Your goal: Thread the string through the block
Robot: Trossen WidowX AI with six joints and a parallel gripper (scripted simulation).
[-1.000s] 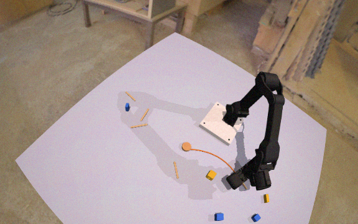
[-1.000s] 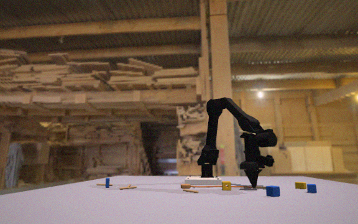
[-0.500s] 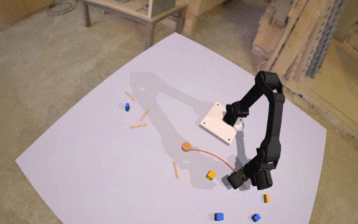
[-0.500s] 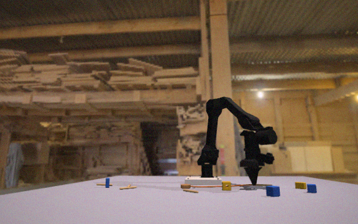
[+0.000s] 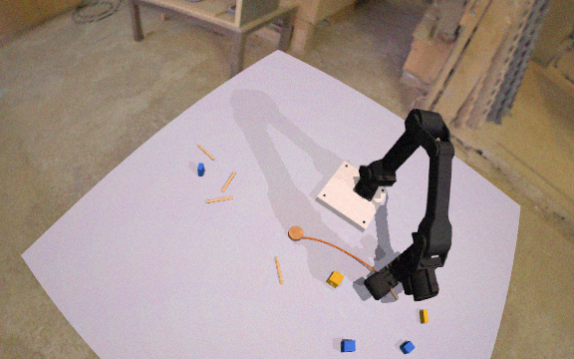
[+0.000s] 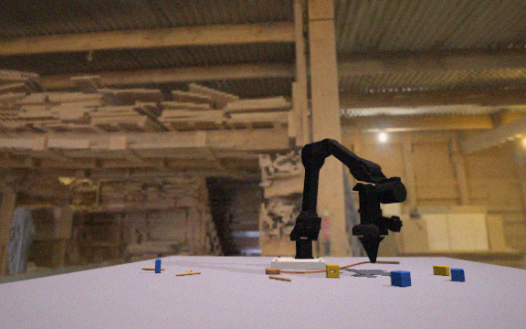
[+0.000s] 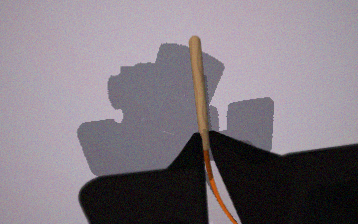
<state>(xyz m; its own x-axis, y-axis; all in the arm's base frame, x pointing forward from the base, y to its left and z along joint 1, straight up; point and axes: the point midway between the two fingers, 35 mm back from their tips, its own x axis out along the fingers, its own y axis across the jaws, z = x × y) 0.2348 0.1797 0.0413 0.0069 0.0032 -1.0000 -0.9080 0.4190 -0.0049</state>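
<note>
The loose stick lies 130 mm ahead of my gripper tip, 240 mm to the right of it and 30 mm below it. From my gripper tip the other things lie so: blue piece: 20 mm ahead, 600 mm to the right, 10 mm below; then round wooden button: 10 mm ahead, 280 mm to the right, 20 mm below.
</note>
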